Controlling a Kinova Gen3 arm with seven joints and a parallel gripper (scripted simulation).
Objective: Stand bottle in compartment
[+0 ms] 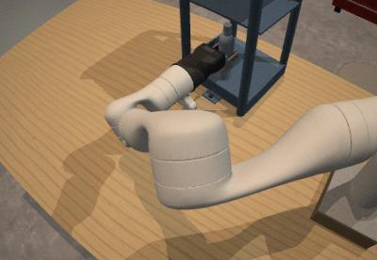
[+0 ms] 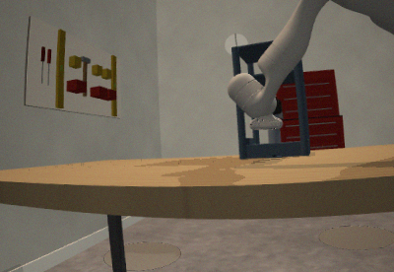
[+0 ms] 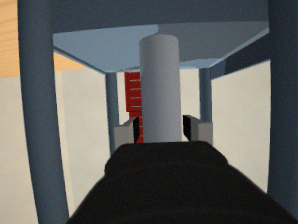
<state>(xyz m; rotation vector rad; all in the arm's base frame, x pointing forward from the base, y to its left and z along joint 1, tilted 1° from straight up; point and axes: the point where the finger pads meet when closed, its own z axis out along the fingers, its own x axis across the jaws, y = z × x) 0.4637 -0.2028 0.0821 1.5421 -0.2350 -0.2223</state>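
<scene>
Now: the grey bottle 10 mm to the right of my hand and 30 mm above it. The rest, counted from my hand: shelving unit: 20 mm behind, 70 mm to the right, 60 mm above.
</scene>
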